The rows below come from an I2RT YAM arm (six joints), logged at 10 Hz.
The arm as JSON. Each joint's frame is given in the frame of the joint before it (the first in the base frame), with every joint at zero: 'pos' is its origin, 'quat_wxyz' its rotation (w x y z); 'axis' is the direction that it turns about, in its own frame. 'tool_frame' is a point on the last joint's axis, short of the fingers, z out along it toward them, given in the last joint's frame.
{
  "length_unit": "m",
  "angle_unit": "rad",
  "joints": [
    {
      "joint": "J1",
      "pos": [
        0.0,
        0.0,
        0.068
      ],
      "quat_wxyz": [
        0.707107,
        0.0,
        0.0,
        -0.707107
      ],
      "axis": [
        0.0,
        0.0,
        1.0
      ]
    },
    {
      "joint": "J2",
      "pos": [
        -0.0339,
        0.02,
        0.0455
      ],
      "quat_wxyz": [
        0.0,
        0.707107,
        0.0,
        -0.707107
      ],
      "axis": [
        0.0,
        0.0,
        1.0
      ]
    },
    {
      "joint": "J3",
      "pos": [
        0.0,
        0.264,
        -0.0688
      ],
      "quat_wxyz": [
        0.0,
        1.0,
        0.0,
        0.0
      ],
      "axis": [
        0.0,
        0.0,
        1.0
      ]
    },
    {
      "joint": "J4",
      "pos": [
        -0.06,
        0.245,
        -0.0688
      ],
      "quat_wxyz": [
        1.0,
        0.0,
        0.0,
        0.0
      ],
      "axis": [
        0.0,
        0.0,
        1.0
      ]
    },
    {
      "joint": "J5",
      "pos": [
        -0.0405,
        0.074,
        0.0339
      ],
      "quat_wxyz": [
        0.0,
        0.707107,
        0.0,
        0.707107
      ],
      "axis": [
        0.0,
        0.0,
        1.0
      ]
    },
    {
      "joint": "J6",
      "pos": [
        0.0,
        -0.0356,
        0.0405
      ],
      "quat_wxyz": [
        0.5,
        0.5,
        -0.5,
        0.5
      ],
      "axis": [
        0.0,
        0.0,
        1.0
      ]
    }
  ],
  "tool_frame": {
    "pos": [
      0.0,
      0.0,
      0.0
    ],
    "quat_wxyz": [
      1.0,
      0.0,
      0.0,
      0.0
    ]
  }
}
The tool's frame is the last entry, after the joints.
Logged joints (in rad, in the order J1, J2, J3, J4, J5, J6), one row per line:
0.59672, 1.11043, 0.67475, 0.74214, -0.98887, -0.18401
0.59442, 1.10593, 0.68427, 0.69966, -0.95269, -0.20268
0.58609, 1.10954, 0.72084, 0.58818, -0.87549, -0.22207
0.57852, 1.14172, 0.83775, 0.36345, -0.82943, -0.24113
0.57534, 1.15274, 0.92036, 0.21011, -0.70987, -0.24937
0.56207, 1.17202, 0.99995, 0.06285, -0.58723, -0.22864
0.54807, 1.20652, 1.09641, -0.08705, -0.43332, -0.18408
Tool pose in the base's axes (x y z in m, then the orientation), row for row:
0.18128, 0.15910, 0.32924, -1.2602, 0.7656, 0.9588
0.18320, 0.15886, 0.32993, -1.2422, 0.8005, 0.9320
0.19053, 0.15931, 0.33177, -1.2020, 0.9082, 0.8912
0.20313, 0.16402, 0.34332, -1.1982, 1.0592, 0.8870
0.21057, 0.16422, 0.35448, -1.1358, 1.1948, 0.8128
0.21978, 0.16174, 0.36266, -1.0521, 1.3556, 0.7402
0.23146, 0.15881, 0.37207, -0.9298, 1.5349, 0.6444
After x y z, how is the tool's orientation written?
As a rotation vector, in radians.
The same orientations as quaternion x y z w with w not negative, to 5 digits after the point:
-0.55197, 0.33533, 0.41995, 0.63760
-0.54506, 0.35125, 0.40895, 0.64210
-0.52716, 0.39831, 0.39085, 0.64085
-0.51904, 0.45883, 0.38423, 0.61028
-0.49127, 0.51679, 0.35156, 0.60662
-0.45277, 0.58338, 0.31855, 0.59430
-0.39761, 0.65636, 0.27556, 0.57893

